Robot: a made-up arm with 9 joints.
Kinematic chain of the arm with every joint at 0, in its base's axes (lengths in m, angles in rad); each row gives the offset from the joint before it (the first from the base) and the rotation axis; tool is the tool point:
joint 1: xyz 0 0 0.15 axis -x
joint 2: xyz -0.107 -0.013 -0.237 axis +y
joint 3: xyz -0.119 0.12 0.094 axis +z
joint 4: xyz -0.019 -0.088 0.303 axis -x
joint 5: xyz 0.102 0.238 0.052 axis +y
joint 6: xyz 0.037 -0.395 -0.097 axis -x
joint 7: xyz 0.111 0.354 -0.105 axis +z
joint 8: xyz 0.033 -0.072 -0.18 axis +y
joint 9: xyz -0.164 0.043 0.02 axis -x
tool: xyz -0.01 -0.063 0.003
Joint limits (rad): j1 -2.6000..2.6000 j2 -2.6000..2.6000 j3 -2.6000..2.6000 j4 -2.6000..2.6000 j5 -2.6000..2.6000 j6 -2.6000..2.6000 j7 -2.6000..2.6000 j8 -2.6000..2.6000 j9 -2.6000..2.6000
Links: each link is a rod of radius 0.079 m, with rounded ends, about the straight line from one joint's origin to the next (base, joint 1, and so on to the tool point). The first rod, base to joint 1, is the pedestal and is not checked.
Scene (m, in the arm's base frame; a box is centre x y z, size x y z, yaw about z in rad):
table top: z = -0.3
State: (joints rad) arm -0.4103 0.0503 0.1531 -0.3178 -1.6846 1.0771 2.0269 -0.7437 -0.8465
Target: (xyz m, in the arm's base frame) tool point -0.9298 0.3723 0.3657
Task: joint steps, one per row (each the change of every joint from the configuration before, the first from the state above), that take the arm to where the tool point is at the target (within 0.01 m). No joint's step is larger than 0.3 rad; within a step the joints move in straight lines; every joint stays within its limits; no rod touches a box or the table.
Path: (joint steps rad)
1: 0.1265 -0.2634 0.0650 0.1054 -0.0796 -0.1464 0.0022 0.0601 0.0169
2: 0.1265 -0.2635 0.0649 0.1054 -0.0795 -0.1463 0.0021 0.0600 0.0168
3: 0.1265 -0.2634 0.0650 0.1055 -0.0796 -0.1464 0.0022 0.0601 0.0169
4: 0.1265 -0.2634 0.0650 0.1054 -0.0795 -0.1463 0.0022 0.0601 0.0168
5: 0.1266 -0.2635 0.0649 0.1054 -0.0796 -0.1464 0.0022 0.0600 0.0169

